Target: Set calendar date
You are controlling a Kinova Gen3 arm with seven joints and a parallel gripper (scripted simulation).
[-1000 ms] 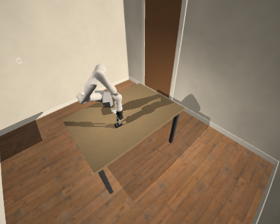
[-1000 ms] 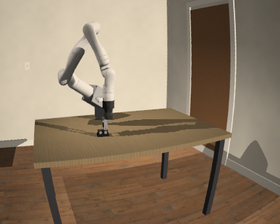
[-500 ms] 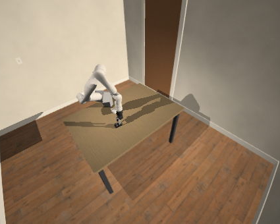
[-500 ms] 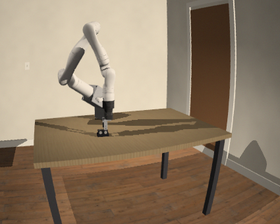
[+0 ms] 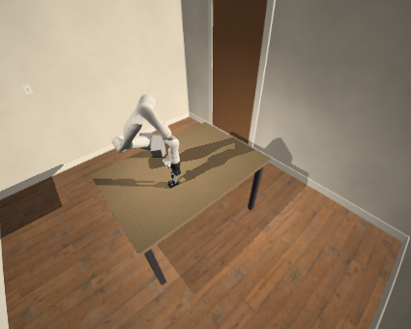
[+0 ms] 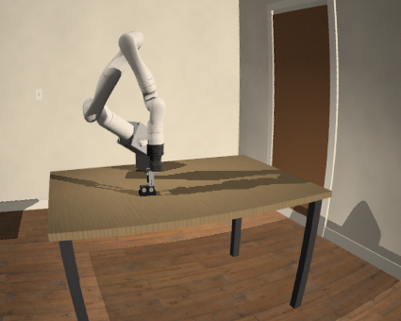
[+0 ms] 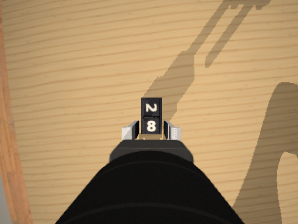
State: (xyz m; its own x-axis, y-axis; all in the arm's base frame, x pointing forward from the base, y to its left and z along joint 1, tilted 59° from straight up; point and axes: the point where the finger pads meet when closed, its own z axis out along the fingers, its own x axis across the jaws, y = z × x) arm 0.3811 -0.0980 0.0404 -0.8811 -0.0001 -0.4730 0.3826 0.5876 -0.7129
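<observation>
Now: hand 4 cm above the dark cube. The rest, counted from my hand: dark tray: 1 cm behind, 1 cm to the right, 6 cm below.
</observation>
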